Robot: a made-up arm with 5 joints.
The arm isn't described. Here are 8 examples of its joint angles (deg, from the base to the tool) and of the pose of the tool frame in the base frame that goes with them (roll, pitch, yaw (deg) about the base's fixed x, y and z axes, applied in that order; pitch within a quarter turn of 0, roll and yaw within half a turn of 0; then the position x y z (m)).
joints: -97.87 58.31 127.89 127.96 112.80
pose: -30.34 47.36 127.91 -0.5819 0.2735 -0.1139
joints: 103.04 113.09 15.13 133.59 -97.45
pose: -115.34 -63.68 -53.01 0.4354 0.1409 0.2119
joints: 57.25 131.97 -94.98 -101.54 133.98
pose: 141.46 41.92 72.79 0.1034 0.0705 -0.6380
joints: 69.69 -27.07 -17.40 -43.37 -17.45
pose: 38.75 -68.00 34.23 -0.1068 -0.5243 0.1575
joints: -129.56 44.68 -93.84 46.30 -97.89
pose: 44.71 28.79 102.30 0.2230 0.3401 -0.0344
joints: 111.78 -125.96 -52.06 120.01 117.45
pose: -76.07 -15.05 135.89 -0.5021 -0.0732 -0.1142
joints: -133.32 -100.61 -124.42 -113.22 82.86
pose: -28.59 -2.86 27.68 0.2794 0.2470 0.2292
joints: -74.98 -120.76 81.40 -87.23 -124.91
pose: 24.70 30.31 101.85 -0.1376 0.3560 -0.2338
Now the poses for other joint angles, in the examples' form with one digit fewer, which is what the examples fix.
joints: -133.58 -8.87 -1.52 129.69 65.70
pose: 113.8 59.2 44.5 0.370 -0.075 -0.523
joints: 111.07 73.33 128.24 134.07 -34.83
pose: 108.1 38.2 -24.9 0.153 -0.278 -0.431
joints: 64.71 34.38 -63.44 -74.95 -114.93
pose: 67.1 -47.0 44.8 0.171 -0.162 0.240
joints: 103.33 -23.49 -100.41 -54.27 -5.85
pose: 39.3 -44.6 -22.9 -0.194 -0.315 0.290
